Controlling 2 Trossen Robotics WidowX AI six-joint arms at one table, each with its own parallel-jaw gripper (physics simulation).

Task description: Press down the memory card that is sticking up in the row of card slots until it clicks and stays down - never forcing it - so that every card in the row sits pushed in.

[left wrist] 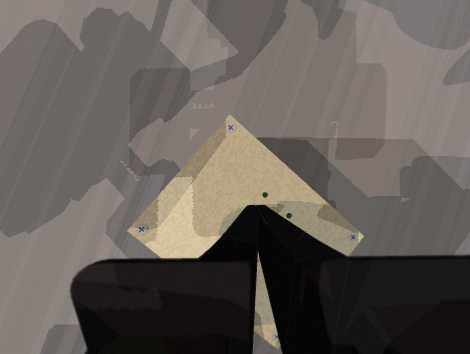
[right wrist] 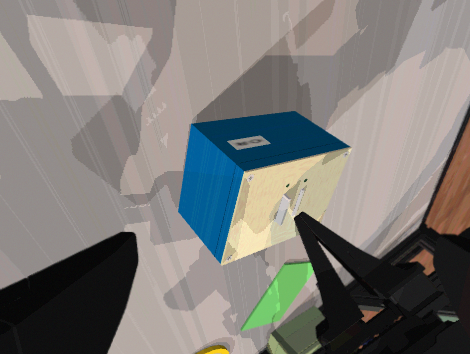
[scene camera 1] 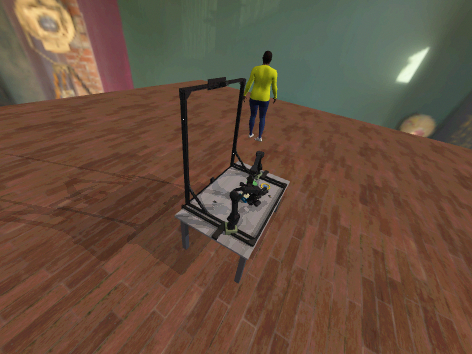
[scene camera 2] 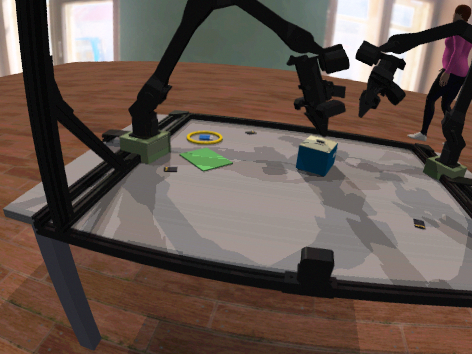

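Pixels of known places: left gripper, fingertip midpoint: [left wrist: 255, 214] [right wrist: 298, 215] [scene camera 2: 324, 136]; right gripper, fingertip midpoint: [right wrist: 285, 247] [scene camera 2: 363, 110]; left arm's base, origin of the base link: [scene camera 2: 144, 134]; right arm's base, origin of the base link: [scene camera 1: 231, 226] [scene camera 2: 447, 162].
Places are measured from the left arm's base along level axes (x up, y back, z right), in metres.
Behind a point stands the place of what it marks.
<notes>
A blue box [scene camera 1: 245, 198] {x -0.001, y -0.469, z -0.204 m} [scene camera 2: 315, 160] {x -0.019, y -0.431, z -0.118 m} [right wrist: 200, 190] {x -0.030, y -0.433, z -0.221 m} has a cream top [left wrist: 215, 180] {x 0.010, y -0.441, z -0.203 m} holding the card slots. In the right wrist view two pale cards show in the top: the left card [right wrist: 283, 210] {x 0.015, y -0.431, z -0.180 m} stands up with a broad face; the right card [right wrist: 299, 200] {x 0.012, y -0.430, z -0.161 m} looks thinner and lower. My left gripper [scene camera 2: 321, 133] {x 0.028, y -0.437, z -0.180 m} [left wrist: 255, 214] {x 0.028, y -0.437, z -0.180 m} [right wrist: 298, 215] {x 0.028, y -0.437, z -0.180 m} is shut and empty, its tips pointing down close over the top near the cards' lower ends; contact cannot be told. It hides the cards in the left wrist view. My right gripper [scene camera 2: 363, 114] {x 0.098, y -0.525, z -0.276 m} [right wrist: 285, 247] {x 0.098, y -0.525, z -0.276 m} is open and empty, above and beside the box.
A green sheet [scene camera 2: 206, 159] {x -0.054, y -0.164, z -0.048 m} and a yellow ring [scene camera 2: 188, 138] {x -0.051, y -0.043, z -0.152 m} around a blue piece [scene camera 2: 205, 137] {x -0.050, y -0.084, z -0.186 m} lie left of the box. Small dark cards [scene camera 2: 170, 169] {x -0.055, y -0.118, z 0.049 m} [scene camera 2: 419, 223] {x -0.055, y -0.701, z 0.001 m} and a small dark piece [scene camera 2: 251, 132] {x -0.054, y -0.180, z -0.328 m} lie on the table. A black frame [scene camera 1: 185, 145] {x 0.586, y -0.927, z 0.137 m} rises from the table edge.
</notes>
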